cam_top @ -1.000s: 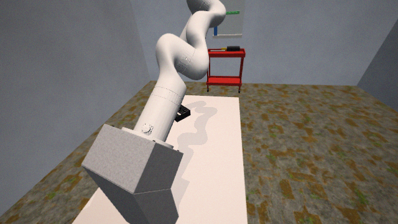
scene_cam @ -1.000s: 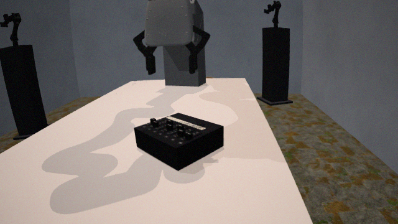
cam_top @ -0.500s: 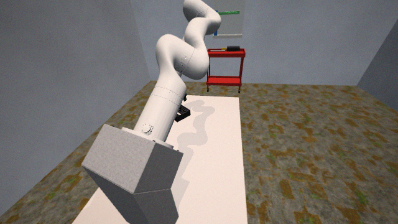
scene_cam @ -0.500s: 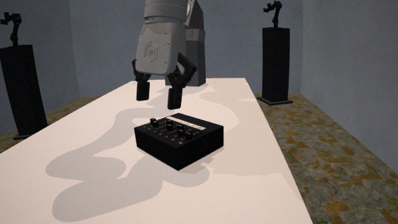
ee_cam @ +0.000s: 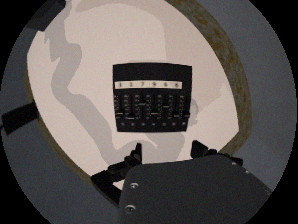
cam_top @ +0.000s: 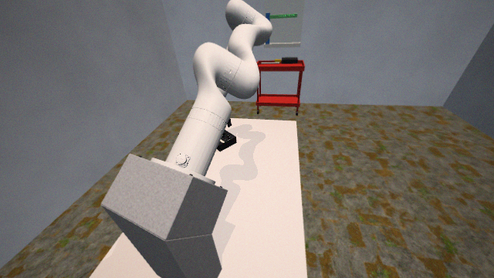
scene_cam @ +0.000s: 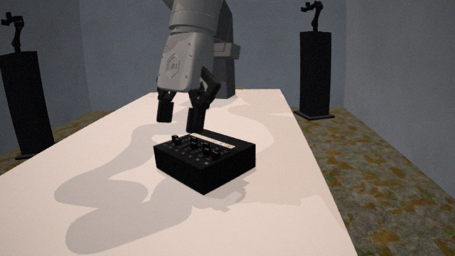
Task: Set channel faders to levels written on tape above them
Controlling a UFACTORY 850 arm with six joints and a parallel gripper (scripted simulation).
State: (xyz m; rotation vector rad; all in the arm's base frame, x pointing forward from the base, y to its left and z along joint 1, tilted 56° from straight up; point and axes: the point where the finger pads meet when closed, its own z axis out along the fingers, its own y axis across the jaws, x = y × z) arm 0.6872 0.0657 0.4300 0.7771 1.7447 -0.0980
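Right now the fader cap is 100 mm behind my hand, 60 mm below it and 10 mm to the right of it.
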